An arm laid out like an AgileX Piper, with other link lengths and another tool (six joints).
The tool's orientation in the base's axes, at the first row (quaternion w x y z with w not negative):
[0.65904 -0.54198 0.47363 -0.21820]
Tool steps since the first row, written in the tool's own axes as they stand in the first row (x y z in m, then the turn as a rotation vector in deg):
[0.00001 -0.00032 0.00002 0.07 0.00 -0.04]
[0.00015 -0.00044 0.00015 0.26 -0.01 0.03]
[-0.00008 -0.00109 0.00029 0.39 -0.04 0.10]
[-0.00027 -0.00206 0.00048 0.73 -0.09 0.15]
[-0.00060 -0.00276 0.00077 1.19 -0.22 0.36]
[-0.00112 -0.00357 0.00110 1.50 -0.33 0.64]
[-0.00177 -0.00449 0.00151 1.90 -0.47 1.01]
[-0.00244 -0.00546 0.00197 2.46 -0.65 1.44]
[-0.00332 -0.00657 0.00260 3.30 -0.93 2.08]
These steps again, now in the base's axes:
[0.00009 -0.00010 0.00029 0.00 -0.08 -0.03]
[0.00030 -0.00018 0.00034 0.15 -0.20 -0.09]
[0.00046 -0.00013 0.00102 0.27 -0.27 -0.12]
[0.00076 -0.00019 0.00198 0.48 -0.54 -0.21]
[0.00101 0.00000 0.00275 0.90 -0.84 -0.27]
[0.00124 0.00032 0.00368 1.31 -0.98 -0.30]
[0.00151 0.00076 0.00477 1.84 -1.16 -0.34]
[0.00182 0.00122 0.00590 2.51 -1.45 -0.41]
[0.00221 0.00189 0.00724 3.51 -1.88 -0.50]

